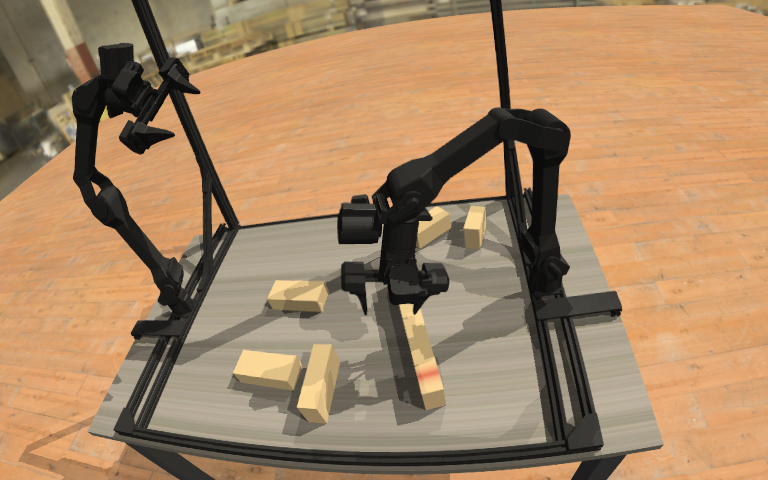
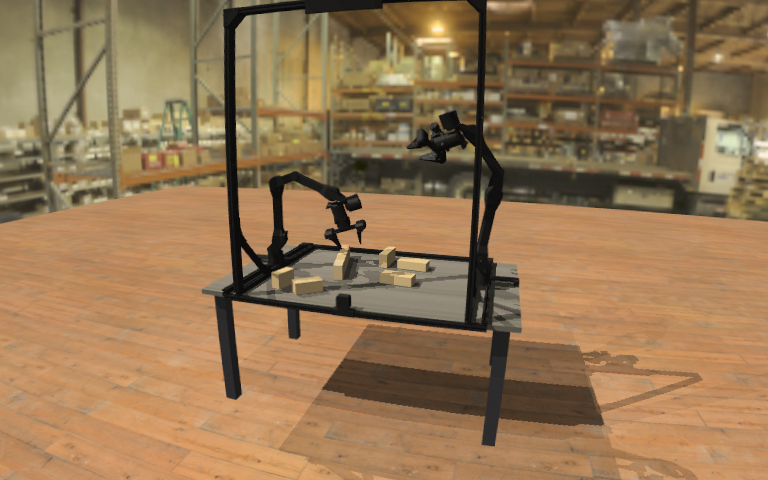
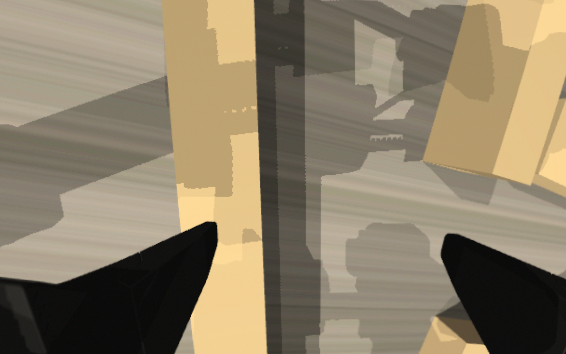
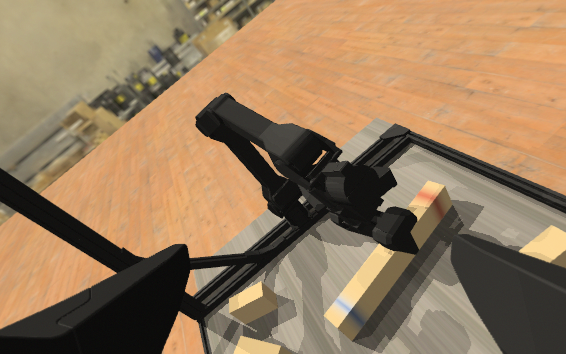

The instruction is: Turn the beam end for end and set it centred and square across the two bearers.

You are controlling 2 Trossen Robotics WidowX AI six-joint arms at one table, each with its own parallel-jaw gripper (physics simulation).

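Pixels of known places: left gripper, between the fingertips: (image 1: pixel 390 313) (image 2: pixel 351 246) (image 3: pixel 329 238); right gripper, between the fingertips: (image 1: pixel 186 112) (image 2: pixel 413 153) (image 4: pixel 317 251); left arm's base, origin of its link: (image 1: pixel 546 284) (image 2: pixel 276 263) (image 4: pixel 299 217); right arm's base, origin of its link: (image 1: pixel 184 308) (image 2: pixel 481 283).
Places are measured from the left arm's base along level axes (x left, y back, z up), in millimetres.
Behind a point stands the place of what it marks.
Note:
The long wooden beam (image 1: pixel 421 352) @(z 44, x 179, y -267 mm) (image 2: pixel 340 266) @(z 40, x -71, y -338 mm) (image 3: pixel 222 140) @(z 44, x 137, y -279 mm) (image 4: pixel 383 267) @(z 42, x 65, y -313 mm) lies flat on the table, with a red band near its front end and a blue band at its far end. My left gripper (image 1: pixel 390 310) @(z 79, x 110, y -324 mm) (image 2: pixel 347 240) @(z 79, x 110, y -324 mm) (image 3: pixel 329 238) @(z 79, x 110, y -324 mm) is open and empty, low over the beam's far end. One finger is over the beam and the other is over bare table beside it. My right gripper (image 2: pixel 417 151) @(z 507, x 9, y -614 mm) is open and empty, held high above the table. Which blocks are the two bearers I cannot tell.
Several short wooden blocks lie on the table (image 1: pixel 477 419) @(z -19, x 294, y -171 mm): one at the left (image 1: pixel 297 295) @(z 19, x -13, y -563 mm), two touching at the front left (image 1: pixel 267 369) @(z 19, x 196, y -584 mm) (image 1: pixel 318 383) @(z 44, x 242, y -454 mm), and two at the back right (image 1: pixel 433 226) @(z 20, x -218, y -247 mm) (image 1: pixel 474 226) @(z 44, x -172, y -146 mm). A black frame (image 1: pixel 508 157) @(z 151, x -299, y -37 mm) surrounds the table.

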